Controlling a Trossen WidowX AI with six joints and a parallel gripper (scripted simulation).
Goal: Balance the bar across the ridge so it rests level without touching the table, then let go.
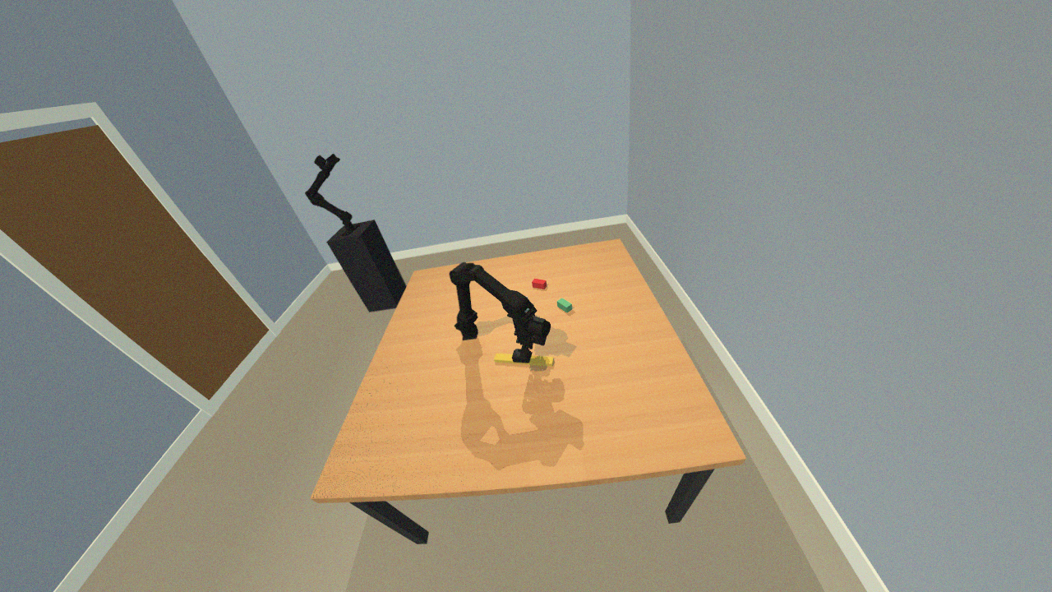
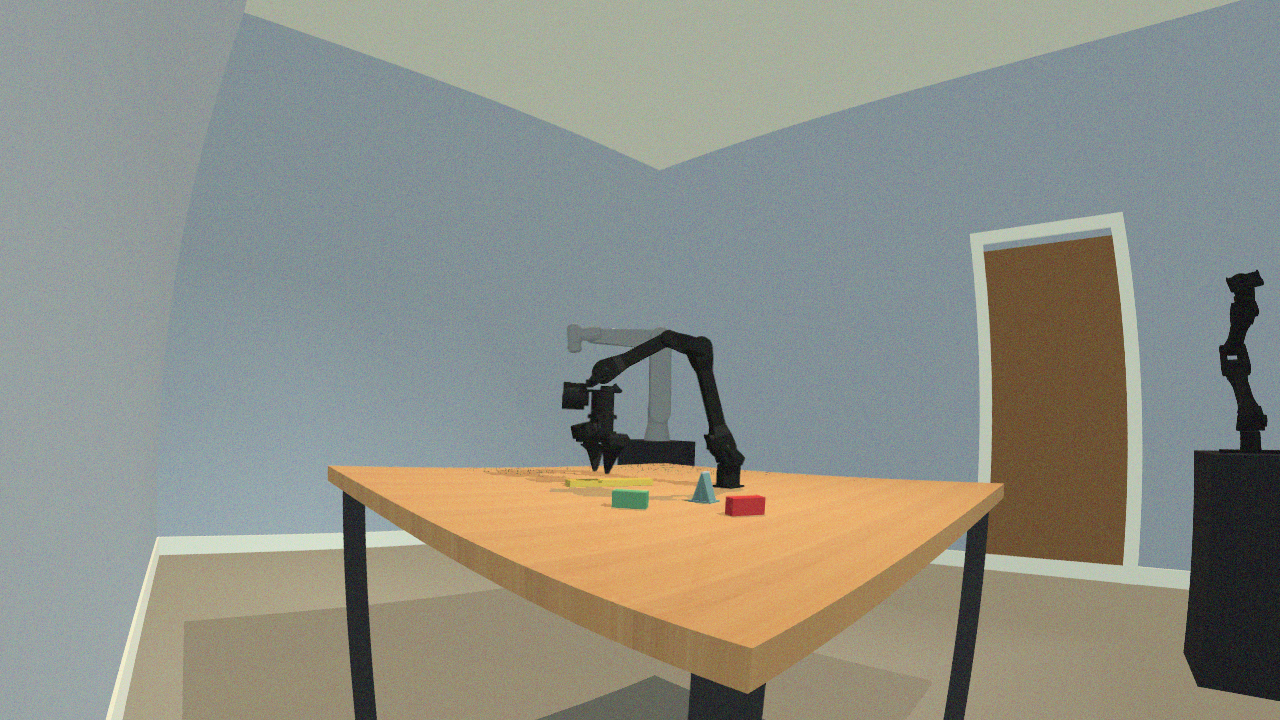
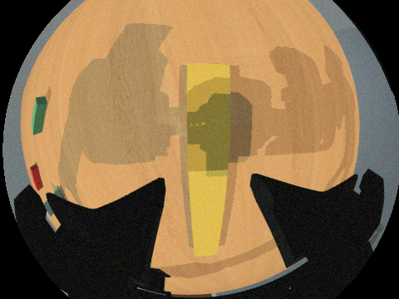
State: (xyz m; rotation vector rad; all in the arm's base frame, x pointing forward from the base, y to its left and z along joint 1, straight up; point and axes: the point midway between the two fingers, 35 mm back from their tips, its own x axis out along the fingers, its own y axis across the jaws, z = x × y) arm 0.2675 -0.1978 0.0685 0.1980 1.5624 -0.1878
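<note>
My gripper tip is now 3 cm past the yellow bar, 3 cm above it and 1 cm to the right of it. The rest, counted from my gripper tip: red block: 48 cm to the left, 7 cm ahead, 2 cm below; green block: 29 cm to the left, 17 cm ahead, 2 cm below.
</note>
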